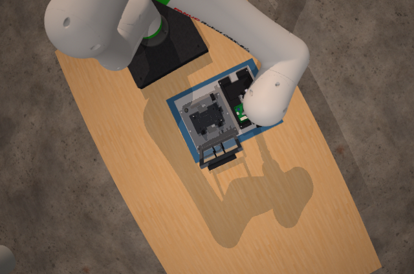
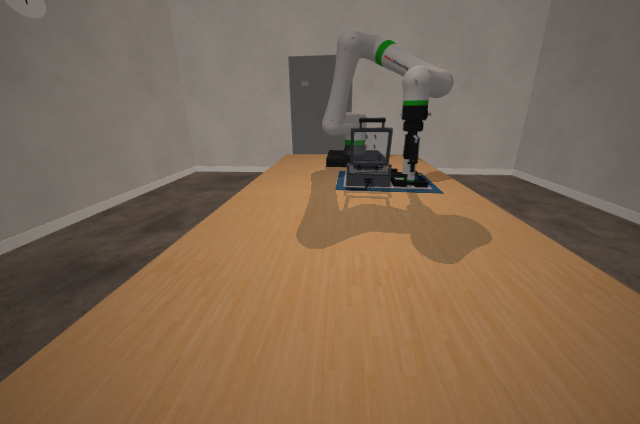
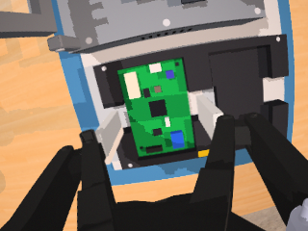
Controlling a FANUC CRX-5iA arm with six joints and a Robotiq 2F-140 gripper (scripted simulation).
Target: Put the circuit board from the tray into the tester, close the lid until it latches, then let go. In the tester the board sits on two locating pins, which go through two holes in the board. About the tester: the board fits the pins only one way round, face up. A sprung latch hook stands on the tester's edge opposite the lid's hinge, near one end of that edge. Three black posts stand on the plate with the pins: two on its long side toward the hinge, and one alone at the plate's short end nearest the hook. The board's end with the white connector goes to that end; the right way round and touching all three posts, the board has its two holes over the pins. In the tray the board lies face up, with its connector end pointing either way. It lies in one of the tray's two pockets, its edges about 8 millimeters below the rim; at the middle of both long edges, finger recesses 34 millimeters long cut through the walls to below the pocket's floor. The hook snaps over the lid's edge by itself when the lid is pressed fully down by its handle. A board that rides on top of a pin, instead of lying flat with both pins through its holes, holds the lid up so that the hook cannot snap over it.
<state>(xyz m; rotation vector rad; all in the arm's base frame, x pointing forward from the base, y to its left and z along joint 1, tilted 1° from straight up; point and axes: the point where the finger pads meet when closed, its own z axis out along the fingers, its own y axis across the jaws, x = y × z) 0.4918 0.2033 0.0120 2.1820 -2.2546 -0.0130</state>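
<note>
Now: the green circuit board 40 mm below my hand. Also, from my hand: clear lid (80 mm ahead, 170 mm to the right, 130 mm above); then black latch hook (110 mm behind, 110 mm to the right, 30 mm above); then tester (10 mm behind, 130 mm to the right, 60 mm above).
</note>
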